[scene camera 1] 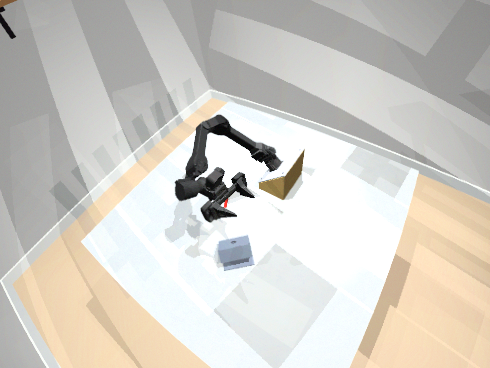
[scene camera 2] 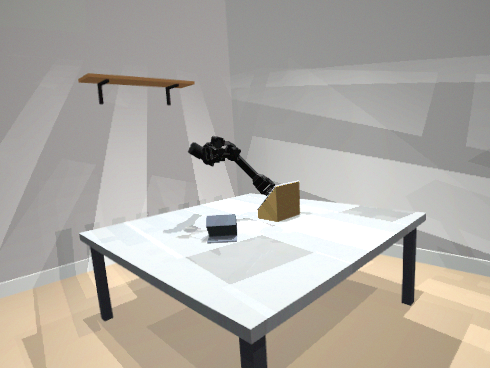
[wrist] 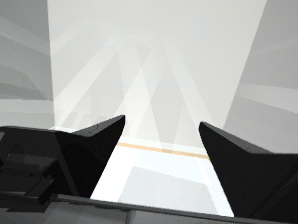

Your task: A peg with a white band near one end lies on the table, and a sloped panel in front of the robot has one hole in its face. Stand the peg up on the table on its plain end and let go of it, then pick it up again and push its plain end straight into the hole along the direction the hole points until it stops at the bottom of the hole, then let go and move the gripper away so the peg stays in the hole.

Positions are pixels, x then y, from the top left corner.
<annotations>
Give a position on a grey sloped panel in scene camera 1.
241, 249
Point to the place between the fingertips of my gripper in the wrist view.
At 161, 121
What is my gripper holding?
Nothing.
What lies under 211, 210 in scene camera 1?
My gripper.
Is my gripper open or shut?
Open.
</annotations>
